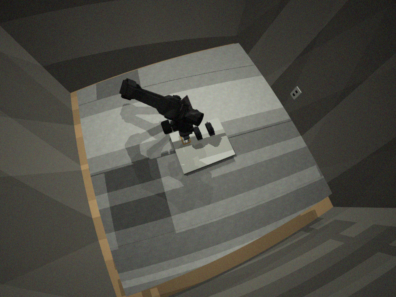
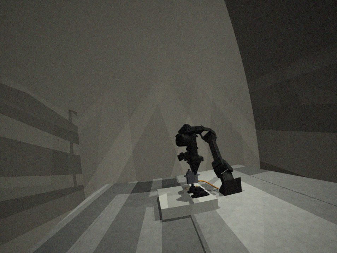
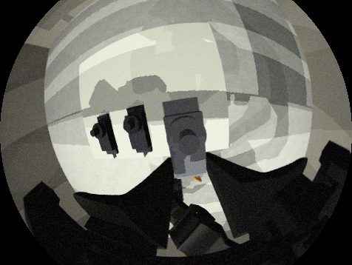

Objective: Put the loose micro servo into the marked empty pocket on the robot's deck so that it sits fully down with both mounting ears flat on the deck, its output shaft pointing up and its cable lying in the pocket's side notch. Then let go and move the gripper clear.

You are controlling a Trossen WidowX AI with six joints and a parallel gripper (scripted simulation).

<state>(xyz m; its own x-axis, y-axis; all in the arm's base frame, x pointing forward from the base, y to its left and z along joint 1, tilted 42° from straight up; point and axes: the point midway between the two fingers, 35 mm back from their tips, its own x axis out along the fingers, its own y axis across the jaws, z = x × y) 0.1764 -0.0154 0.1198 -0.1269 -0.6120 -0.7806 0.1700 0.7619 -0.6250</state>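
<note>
My gripper tip is 140 mm short of the white deck, 50 mm to the right of it and 100 mm above it.
</note>
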